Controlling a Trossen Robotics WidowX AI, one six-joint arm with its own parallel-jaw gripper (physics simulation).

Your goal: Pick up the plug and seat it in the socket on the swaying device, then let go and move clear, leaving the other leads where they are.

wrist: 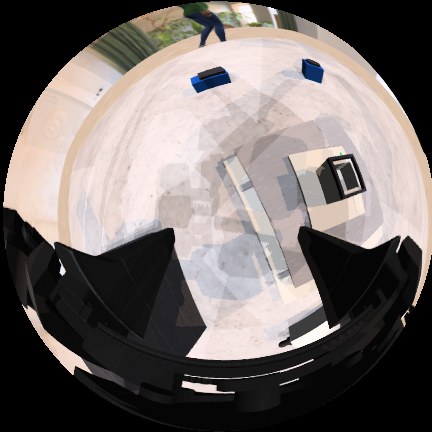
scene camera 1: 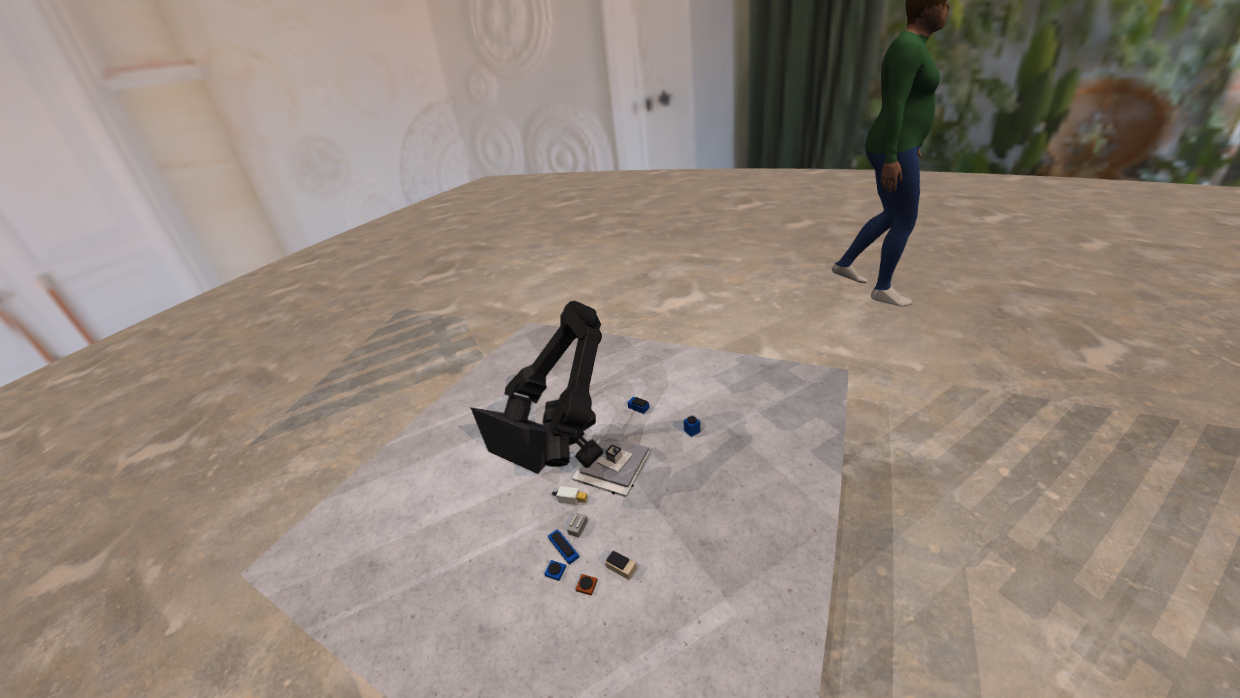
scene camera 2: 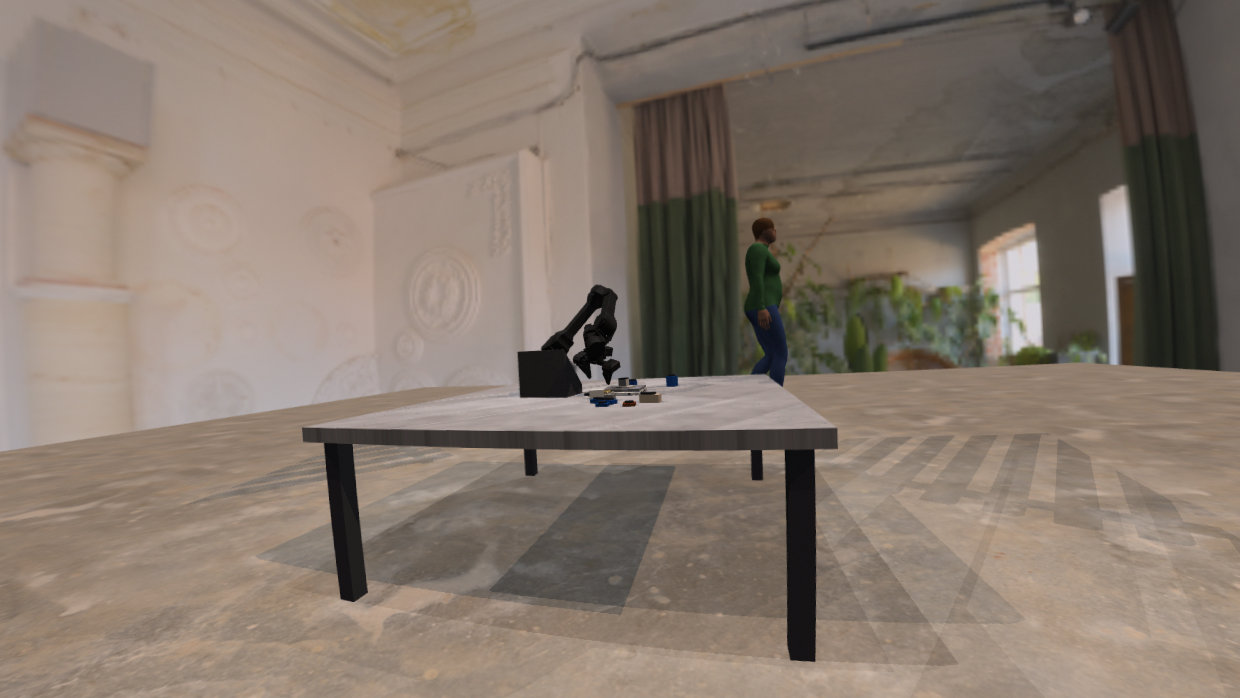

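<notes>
The plug (scene camera 1: 568,495) (wrist: 315,334) has a white body and a yellow end. It lies on the table beside the device; in the wrist view it is partly hidden behind the right finger. The device (scene camera 1: 637,469) (wrist: 262,150) is a flat grey plate on a pale base. Its socket (scene camera 1: 613,452) (wrist: 348,176) is a black-rimmed square opening on a cream pad, with nothing in it. My gripper (scene camera 1: 573,452) (scene camera 2: 598,378) (wrist: 238,233) is open and empty, above the table beside the device. In the wrist view the socket is beyond the right fingertip.
Two blue blocks (scene camera 1: 638,404) (scene camera 1: 691,425) (wrist: 211,80) (wrist: 312,71) stand beyond the device. A grey connector (scene camera 1: 577,523), a long blue part (scene camera 1: 563,546), a small blue part (scene camera 1: 555,569), an orange part (scene camera 1: 586,584) and a beige-and-black block (scene camera 1: 620,564) lie past the plug. A person (scene camera 1: 905,104) (scene camera 2: 763,286) stands beyond the table.
</notes>
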